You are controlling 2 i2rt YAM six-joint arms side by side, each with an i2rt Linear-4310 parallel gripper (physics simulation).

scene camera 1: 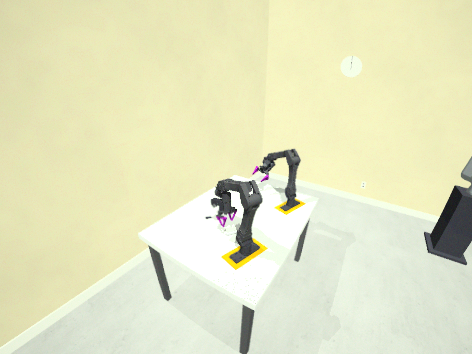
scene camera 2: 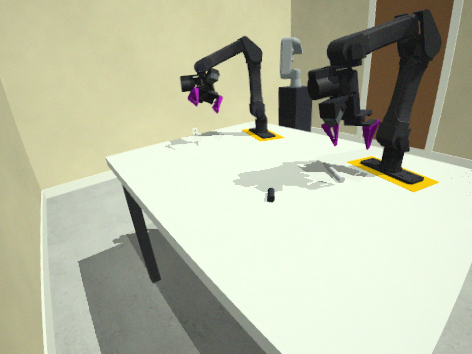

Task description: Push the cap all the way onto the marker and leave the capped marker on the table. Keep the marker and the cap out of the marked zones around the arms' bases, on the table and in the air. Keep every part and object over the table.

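Where they show: left gripper, fingertip midpoint: (scene camera 1: 227,223) (scene camera 2: 351,147); right gripper, fingertip midpoint: (scene camera 1: 256,178) (scene camera 2: 207,109); left arm's base, link origin: (scene camera 1: 245,252) (scene camera 2: 389,171); right arm's base, link origin: (scene camera 1: 290,205) (scene camera 2: 261,133).
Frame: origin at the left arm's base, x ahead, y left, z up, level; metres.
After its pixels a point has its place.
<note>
The black cap (scene camera 1: 208,217) @(x 0.420, y -0.029, z 0.015 m) (scene camera 2: 271,195) @(x 0.435, y -0.016, z 0.018 m) lies on the white table (scene camera 1: 175,237) @(x 0.384, y 0.260, z 0.000 m) (scene camera 2: 300,270) @(x 0.507, y 0.218, z 0.000 m). The pale grey marker (scene camera 2: 334,172) @(x 0.190, y -0.056, z 0.015 m) lies in shadow near the left arm's marked zone, apart from the cap; I cannot make it out clearly in scene camera 1. My left gripper (scene camera 1: 227,222) @(x 0.180, y -0.011, z 0.107 m) (scene camera 2: 351,146) @(x 0.180, y -0.011, z 0.107 m) is open and empty, fingers pointing down, and hangs above the table near the marker. My right gripper (scene camera 1: 258,176) @(x 0.444, y -0.538, z 0.174 m) (scene camera 2: 207,108) @(x 0.444, y -0.538, z 0.174 m) is open and empty, high above the table's far part in scene camera 2, well away from both pieces.
A yellow-orange marked zone (scene camera 1: 237,266) @(x -0.052, y 0.107, z 0.001 m) (scene camera 2: 414,186) @(x 0.031, y 0.110, z 0.001 m) surrounds the left arm's base, close to the marker. Another marked zone (scene camera 1: 286,211) @(x 0.108, y -0.545, z 0.004 m) (scene camera 2: 279,136) @(x 0.096, y -0.543, z 0.001 m) surrounds the right arm's base. A dark pedestal (scene camera 1: 452,222) (scene camera 2: 295,107) with a grey device stands on the floor beyond the table.
</note>
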